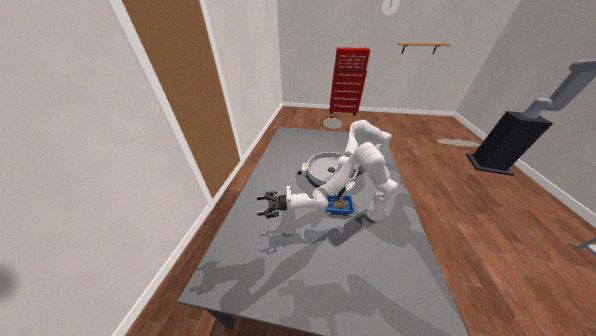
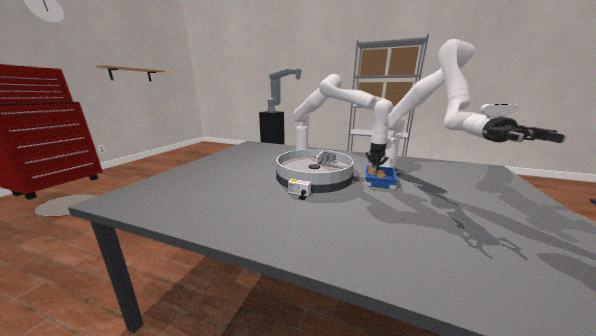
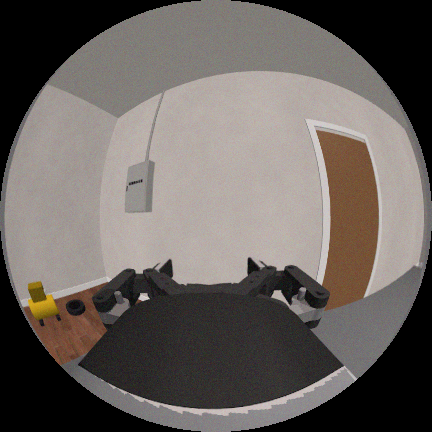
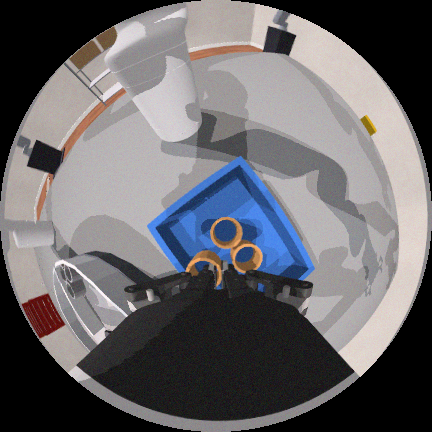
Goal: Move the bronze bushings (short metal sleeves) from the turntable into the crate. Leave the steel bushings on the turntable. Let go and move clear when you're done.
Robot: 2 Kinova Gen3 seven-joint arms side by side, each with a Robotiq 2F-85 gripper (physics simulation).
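Frame: origin at the left arm's base, x ahead, y left, z up, level; millimetres.
Seen in the pictures: left gripper, fingertip midpoint: (image 1: 256, 205) (image 2: 542, 138) (image 3: 209, 266); right gripper, fingertip midpoint: (image 1: 339, 199) (image 2: 374, 171) (image 4: 218, 267); left arm's base, link origin: (image 1: 374, 215) (image 4: 178, 122); right arm's base, link origin: (image 4: 50, 232).
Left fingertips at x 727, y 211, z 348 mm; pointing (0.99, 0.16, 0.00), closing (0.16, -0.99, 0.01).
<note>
Pixels of each thing's top centre, then the offset from my left fingertips to it. "spot": a spot on its surface instead. Level surfaces: height alone.
- blue crate, top centre: (image 4: 238, 253) (image 2: 380, 171) (image 1: 339, 202) 492 mm back, 284 mm right, 298 mm down
- bronze bushing, top centre: (image 4: 203, 274) (image 2: 372, 166) 504 mm back, 325 mm right, 276 mm down
- small white control box, surface spot: (image 2: 299, 187) (image 1: 302, 168) spot: 229 mm back, 671 mm right, 309 mm down
- raised divider, surface spot: (image 2: 319, 157) spot: 567 mm back, 621 mm right, 263 mm down
- grey table, surface height: 348 mm down
My right gripper (image 2: 376, 164) (image 4: 218, 267) is low over the blue crate (image 1: 340, 213) (image 2: 382, 183) (image 4: 277, 212), shut on the wall of a bronze bushing (image 2: 371, 170) (image 4: 193, 262). Whether this bushing touches the crate floor is hidden. Two other bronze bushings stand in the crate, one nearer its middle (image 4: 226, 247) and one beside it (image 4: 247, 271). Several steel bushings (image 2: 330, 157) (image 4: 75, 290) stand on the turntable (image 1: 311, 178) (image 2: 312, 178) by its divider. My left gripper (image 1: 259, 205) (image 3: 209, 266) is open and empty, raised well away from the crate.
A small white control box (image 1: 304, 167) (image 2: 299, 187) sits against the turntable's side. The left arm (image 1: 370, 157) (image 2: 456, 75) rises behind the crate, its base close to it. A raised divider (image 2: 319, 157) stands inside the turntable's rim. The grey table (image 2: 240, 225) carries everything.
</note>
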